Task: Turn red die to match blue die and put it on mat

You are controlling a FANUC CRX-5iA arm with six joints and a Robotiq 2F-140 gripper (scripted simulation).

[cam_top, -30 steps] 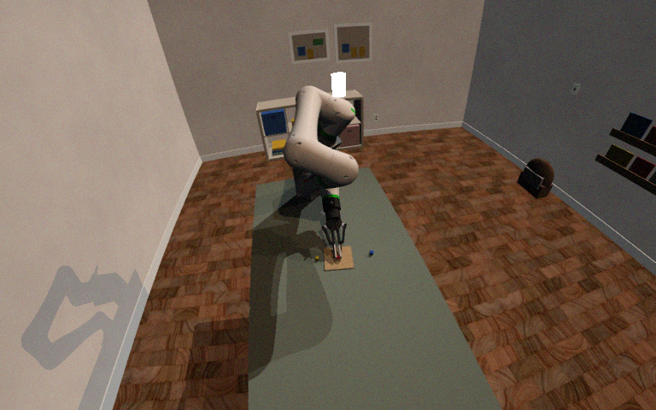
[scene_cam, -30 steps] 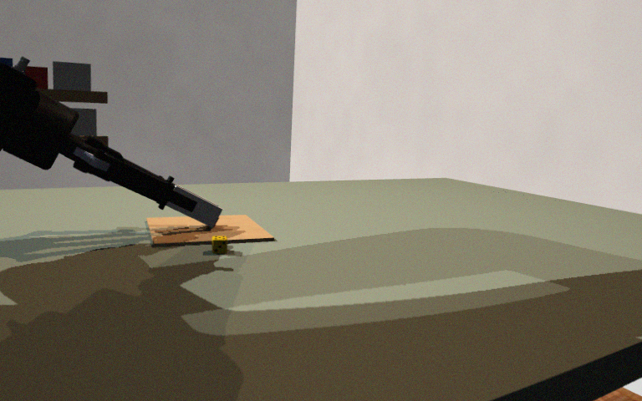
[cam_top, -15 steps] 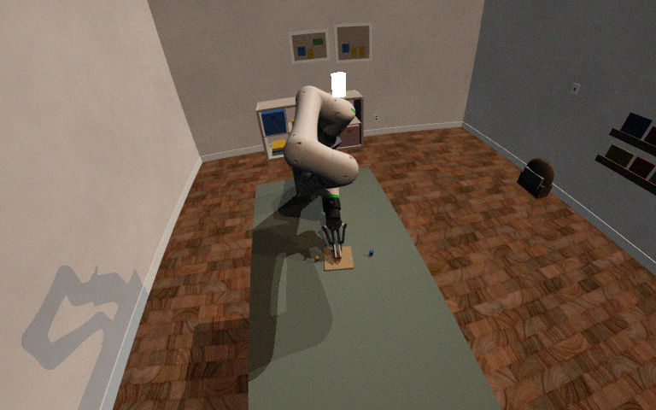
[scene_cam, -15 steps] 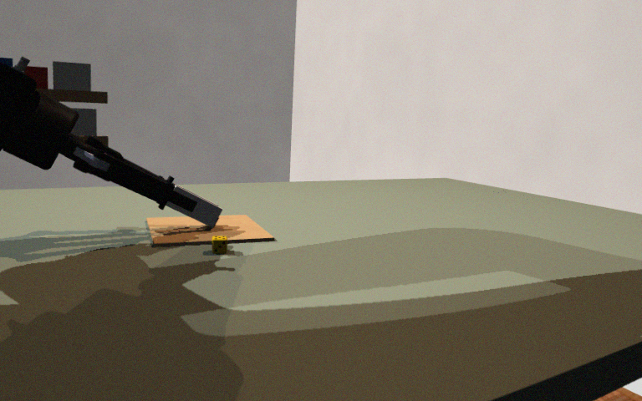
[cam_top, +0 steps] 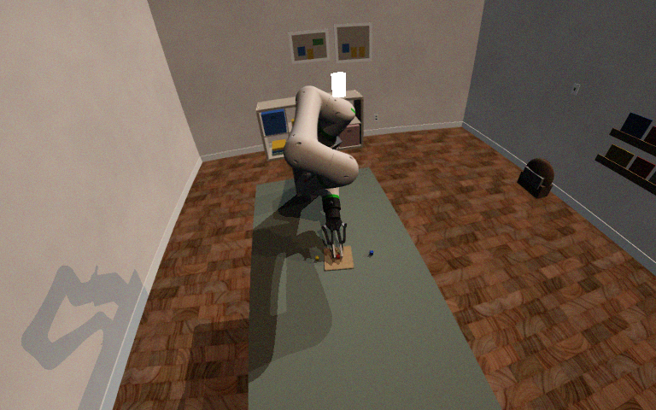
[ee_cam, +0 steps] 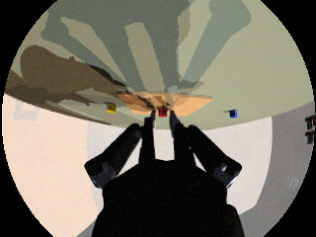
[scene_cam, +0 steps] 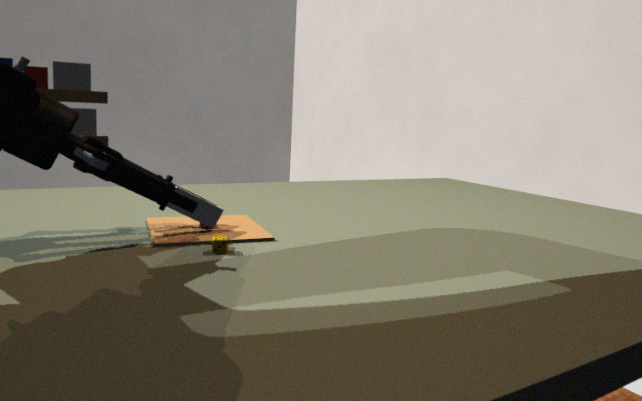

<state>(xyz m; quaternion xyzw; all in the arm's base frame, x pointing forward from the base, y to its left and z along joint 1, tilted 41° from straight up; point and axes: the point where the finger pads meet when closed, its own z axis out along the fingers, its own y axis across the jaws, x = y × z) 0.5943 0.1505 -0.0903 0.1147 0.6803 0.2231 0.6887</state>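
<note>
My gripper is now 20 mm short of the red die and 20 mm above it. From my hand the other things lie so: blue die 170 mm to the left, 30 mm below, 10 mm behind; tan mat 30 mm below, 20 mm ahead; yellow die 100 mm to the right, 30 mm below, 30 mm ahead.
</note>
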